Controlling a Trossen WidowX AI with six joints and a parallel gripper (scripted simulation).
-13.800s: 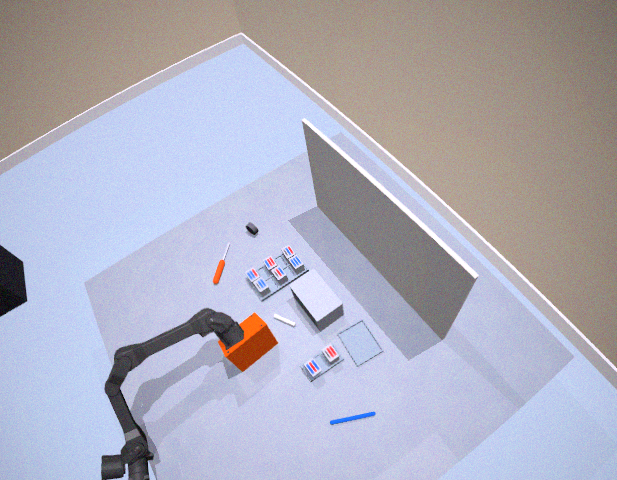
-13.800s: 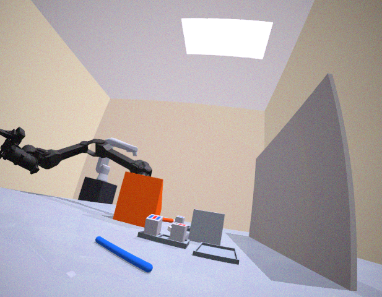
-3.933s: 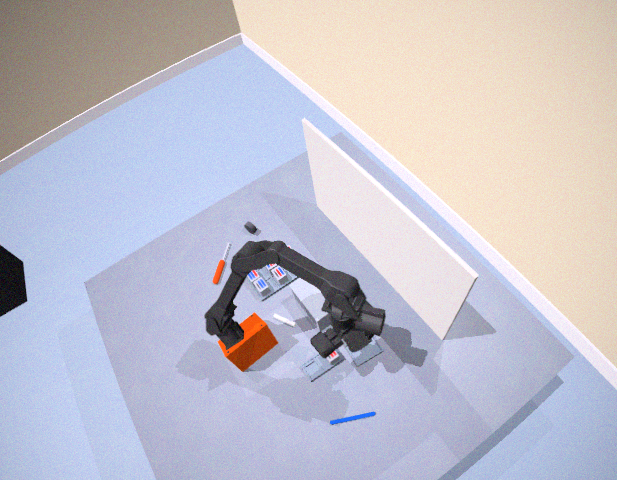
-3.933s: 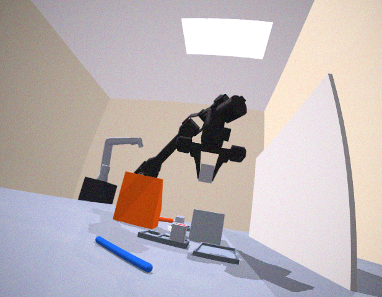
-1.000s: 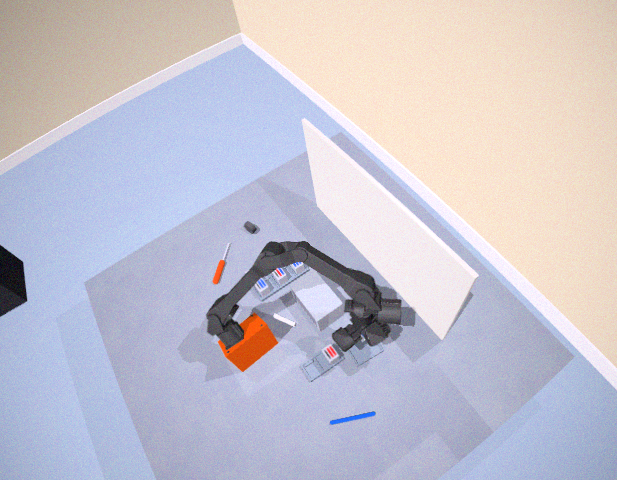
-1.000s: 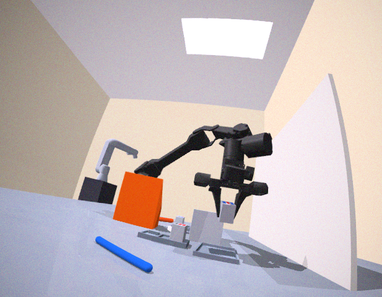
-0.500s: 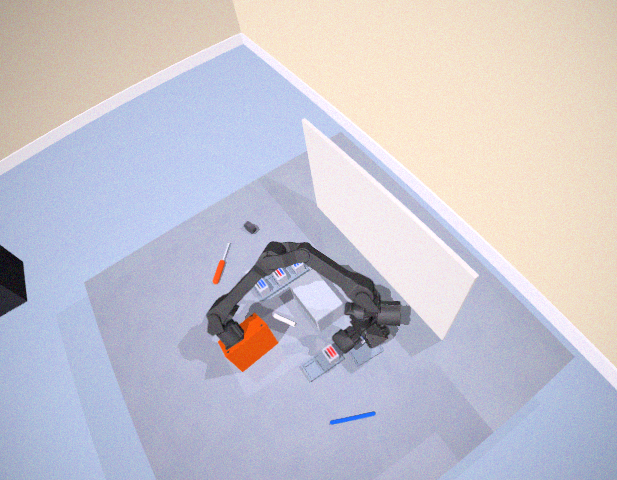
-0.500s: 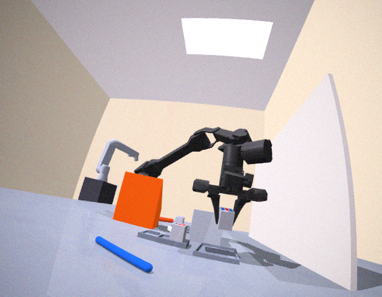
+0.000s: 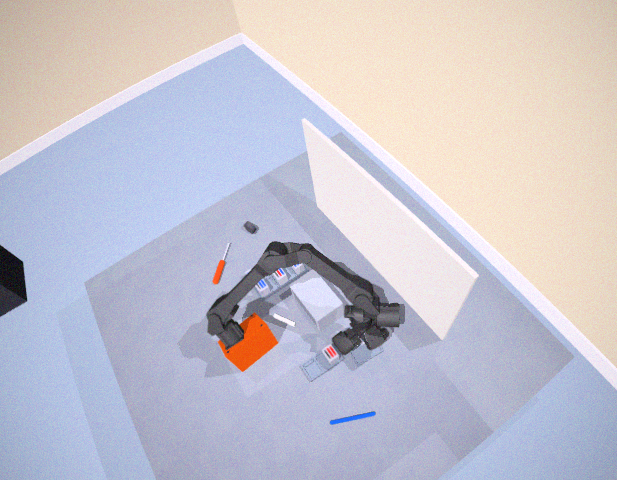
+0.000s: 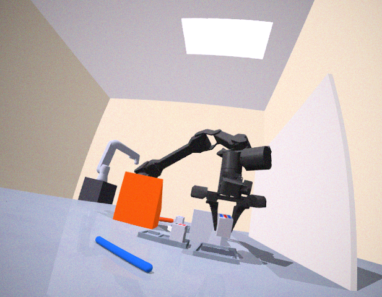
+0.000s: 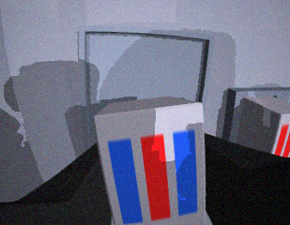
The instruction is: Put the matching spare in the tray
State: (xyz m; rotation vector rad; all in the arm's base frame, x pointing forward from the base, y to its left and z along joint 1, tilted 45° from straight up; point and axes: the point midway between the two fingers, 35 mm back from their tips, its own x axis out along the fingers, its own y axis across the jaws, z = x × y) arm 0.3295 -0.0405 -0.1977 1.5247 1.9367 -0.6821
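The shallow tray is 10 mm behind my gripper tip and 50 mm below it. Also, from my gripper tip: grey mounted unit (60 mm behind, 200 mm to the left); spare (30 mm above); dark rack (150 mm behind, 10 mm to the left, 50 mm below).
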